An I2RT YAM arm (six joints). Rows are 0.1 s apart.
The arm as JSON. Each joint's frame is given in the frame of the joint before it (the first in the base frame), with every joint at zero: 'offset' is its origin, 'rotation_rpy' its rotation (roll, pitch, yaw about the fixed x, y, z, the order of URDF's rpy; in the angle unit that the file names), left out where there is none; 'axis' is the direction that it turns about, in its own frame. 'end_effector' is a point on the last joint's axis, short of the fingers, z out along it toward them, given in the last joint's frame.
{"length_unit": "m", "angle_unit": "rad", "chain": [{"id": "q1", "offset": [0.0, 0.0, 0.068], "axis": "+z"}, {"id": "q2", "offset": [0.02, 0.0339, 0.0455], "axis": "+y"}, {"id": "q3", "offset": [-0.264, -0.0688, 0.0], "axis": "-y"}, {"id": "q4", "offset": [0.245, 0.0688, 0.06], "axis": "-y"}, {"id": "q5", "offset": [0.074, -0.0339, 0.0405], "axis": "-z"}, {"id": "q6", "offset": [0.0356, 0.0, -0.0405], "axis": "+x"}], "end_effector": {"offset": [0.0, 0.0, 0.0], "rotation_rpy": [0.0, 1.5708, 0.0]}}
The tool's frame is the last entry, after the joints.
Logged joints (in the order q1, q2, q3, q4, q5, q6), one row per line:
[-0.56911, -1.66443, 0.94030, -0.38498, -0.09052, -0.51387]
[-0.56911, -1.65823, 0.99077, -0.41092, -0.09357, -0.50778]
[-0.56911, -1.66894, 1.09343, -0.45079, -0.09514, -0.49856]
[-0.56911, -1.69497, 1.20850, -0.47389, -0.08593, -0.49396]
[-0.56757, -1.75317, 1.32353, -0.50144, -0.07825, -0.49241]
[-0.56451, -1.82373, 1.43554, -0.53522, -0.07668, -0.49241]
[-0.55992, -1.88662, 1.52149, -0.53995, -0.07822, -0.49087]
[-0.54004, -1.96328, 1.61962, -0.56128, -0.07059, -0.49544]
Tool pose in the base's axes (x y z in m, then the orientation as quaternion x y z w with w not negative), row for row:
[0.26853, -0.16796, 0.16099, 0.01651, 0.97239, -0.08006, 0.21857]
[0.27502, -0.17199, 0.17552, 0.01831, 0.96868, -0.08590, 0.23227]
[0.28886, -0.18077, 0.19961, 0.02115, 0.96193, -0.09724, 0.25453]
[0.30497, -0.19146, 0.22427, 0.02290, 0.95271, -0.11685, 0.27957]
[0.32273, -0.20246, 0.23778, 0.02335, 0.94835, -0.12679, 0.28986]
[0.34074, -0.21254, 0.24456, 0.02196, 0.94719, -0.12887, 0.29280]
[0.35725, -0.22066, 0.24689, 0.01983, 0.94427, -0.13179, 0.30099]
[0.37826, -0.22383, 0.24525, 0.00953, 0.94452, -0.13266, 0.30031]
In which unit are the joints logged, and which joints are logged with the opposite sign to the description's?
The joints are logged in radians. Opposite sign: q2.
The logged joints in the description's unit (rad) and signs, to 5 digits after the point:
[-0.56911, 1.66443, 0.94030, -0.38498, -0.09052, -0.51387]
[-0.56911, 1.65823, 0.99077, -0.41092, -0.09357, -0.50778]
[-0.56911, 1.66894, 1.09343, -0.45079, -0.09514, -0.49856]
[-0.56911, 1.69497, 1.20850, -0.47389, -0.08593, -0.49396]
[-0.56757, 1.75317, 1.32353, -0.50144, -0.07825, -0.49241]
[-0.56451, 1.82373, 1.43554, -0.53522, -0.07668, -0.49241]
[-0.55992, 1.88662, 1.52149, -0.53995, -0.07822, -0.49087]
[-0.54004, 1.96328, 1.61962, -0.56128, -0.07059, -0.49544]

